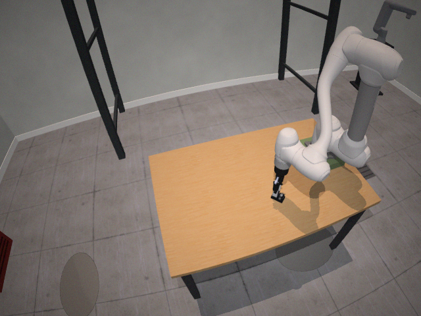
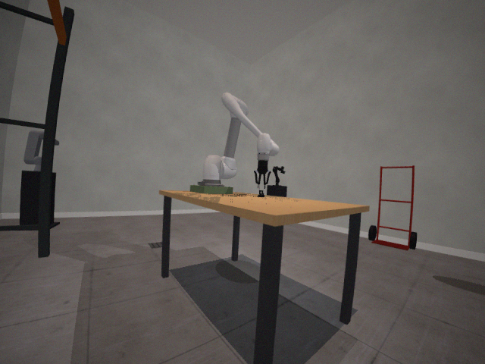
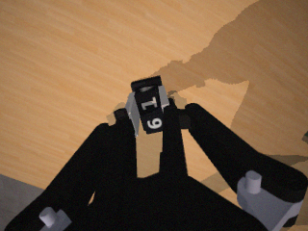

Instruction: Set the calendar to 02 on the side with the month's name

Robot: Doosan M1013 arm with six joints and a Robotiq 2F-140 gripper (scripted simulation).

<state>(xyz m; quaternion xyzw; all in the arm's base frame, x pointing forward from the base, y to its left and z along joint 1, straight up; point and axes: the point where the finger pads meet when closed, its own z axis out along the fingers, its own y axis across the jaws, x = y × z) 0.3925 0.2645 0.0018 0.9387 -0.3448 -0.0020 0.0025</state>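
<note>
My hand is 30 mm above the black number cube.
</note>
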